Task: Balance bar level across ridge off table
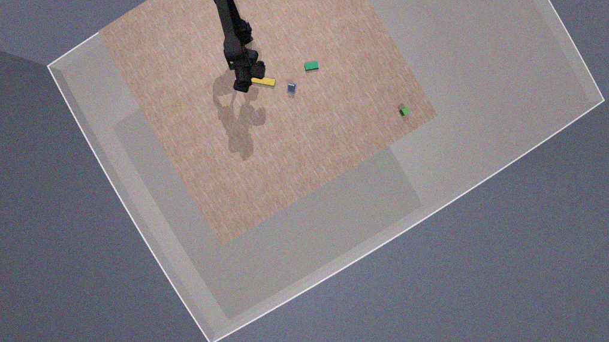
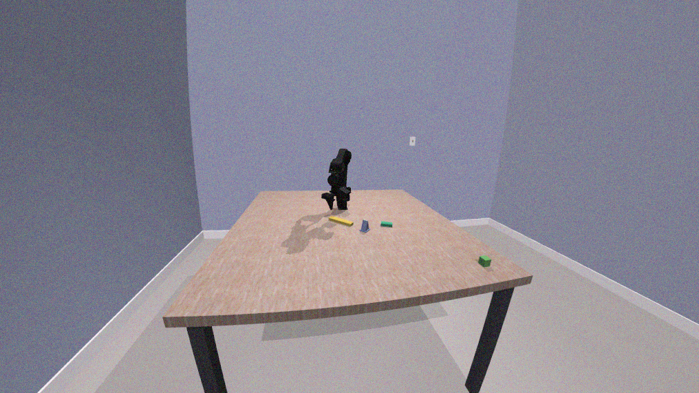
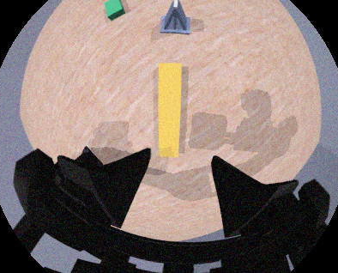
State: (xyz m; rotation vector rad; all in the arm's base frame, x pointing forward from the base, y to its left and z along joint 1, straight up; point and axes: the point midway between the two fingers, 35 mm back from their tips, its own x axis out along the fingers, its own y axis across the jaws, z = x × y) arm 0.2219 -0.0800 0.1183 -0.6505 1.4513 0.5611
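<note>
Right now the yellow bar is 10 mm ahead of my gripper tip, 40 mm to the left of it and 80 mm below it. Round my gripper tip: teal-green block: 80 mm ahead, 290 mm to the left, 80 mm below; then green cube: 520 mm ahead, 580 mm to the left, 70 mm below.
</note>
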